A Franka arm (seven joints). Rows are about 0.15 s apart.
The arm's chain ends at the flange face. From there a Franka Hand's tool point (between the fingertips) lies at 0.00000 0.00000 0.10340 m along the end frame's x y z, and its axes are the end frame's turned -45 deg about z.
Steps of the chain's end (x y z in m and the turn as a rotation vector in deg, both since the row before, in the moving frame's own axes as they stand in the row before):
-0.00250 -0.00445 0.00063 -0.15 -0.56 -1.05
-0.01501 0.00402 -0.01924 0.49 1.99 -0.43
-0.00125 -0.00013 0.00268 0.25 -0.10 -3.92
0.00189 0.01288 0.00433 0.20 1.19 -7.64
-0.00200 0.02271 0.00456 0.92 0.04 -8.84
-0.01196 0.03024 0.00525 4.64 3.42 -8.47
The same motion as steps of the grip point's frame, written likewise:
0.00047 -0.00543 0.00062 0.29 -0.50 -1.05
-0.01029 -0.00587 -0.01931 -1.06 1.75 -0.43
-0.00062 -0.00143 0.00268 0.25 0.11 -3.92
-0.00592 0.01159 0.00431 -0.70 0.98 -7.64
-0.01634 0.01343 0.00455 0.62 0.68 -8.84
-0.01972 0.01062 0.00473 0.86 5.70 -8.47

